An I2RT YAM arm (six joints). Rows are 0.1 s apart.
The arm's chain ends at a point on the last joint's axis. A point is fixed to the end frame.
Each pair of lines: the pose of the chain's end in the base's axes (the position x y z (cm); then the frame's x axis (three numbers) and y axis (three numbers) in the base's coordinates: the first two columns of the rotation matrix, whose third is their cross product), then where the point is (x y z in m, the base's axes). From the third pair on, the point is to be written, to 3 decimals.
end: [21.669 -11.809 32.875 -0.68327 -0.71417 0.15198 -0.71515 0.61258 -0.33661]
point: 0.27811 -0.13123 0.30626
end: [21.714 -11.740 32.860 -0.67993 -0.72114 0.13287 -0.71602 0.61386 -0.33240]
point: 0.27885 -0.12974 0.30645
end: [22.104 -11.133 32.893 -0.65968 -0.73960 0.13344 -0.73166 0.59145 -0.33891]
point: 0.283 -0.122 0.307
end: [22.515 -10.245 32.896 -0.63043 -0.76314 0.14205 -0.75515 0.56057 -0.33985]
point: 0.288 -0.111 0.307
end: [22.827 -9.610 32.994 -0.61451 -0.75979 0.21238 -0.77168 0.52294 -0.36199]
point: 0.290 -0.105 0.307
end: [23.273 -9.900 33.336 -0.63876 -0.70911 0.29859 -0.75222 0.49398 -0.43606]
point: 0.295 -0.113 0.313
